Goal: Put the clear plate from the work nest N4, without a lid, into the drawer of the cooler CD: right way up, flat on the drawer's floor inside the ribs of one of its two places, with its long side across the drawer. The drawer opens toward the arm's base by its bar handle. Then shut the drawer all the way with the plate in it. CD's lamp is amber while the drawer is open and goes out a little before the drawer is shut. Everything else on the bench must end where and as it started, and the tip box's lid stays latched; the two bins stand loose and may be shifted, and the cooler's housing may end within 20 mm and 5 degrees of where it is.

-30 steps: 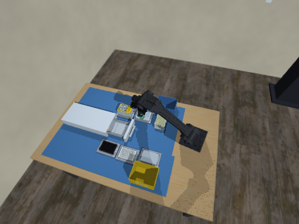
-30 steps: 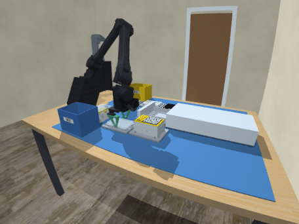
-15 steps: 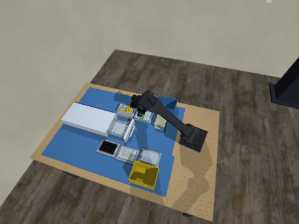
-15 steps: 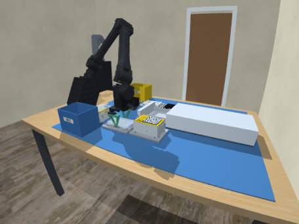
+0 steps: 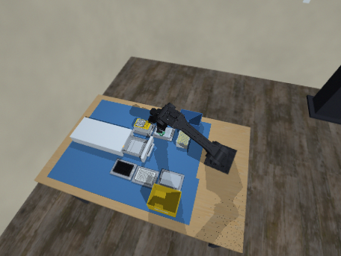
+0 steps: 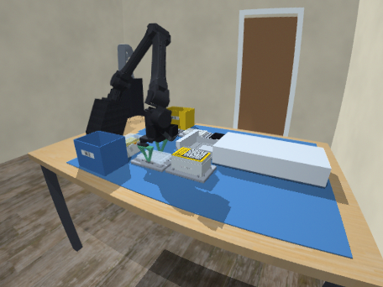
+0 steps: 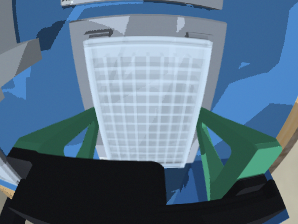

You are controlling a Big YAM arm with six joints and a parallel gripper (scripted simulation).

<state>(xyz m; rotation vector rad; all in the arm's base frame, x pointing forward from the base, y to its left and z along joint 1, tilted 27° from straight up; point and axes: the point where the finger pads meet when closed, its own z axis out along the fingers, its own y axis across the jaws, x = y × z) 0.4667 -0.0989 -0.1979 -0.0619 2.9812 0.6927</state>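
Right now the grey work nest is 2 cm below my hand. The rest, counted from my hand: clear plate right at my hand; then blue bin 18 cm behind, 13 cm to the right, 1 cm above; then yellow-labelled tip box 16 cm ahead, 3 cm above, 1 cm to the left.
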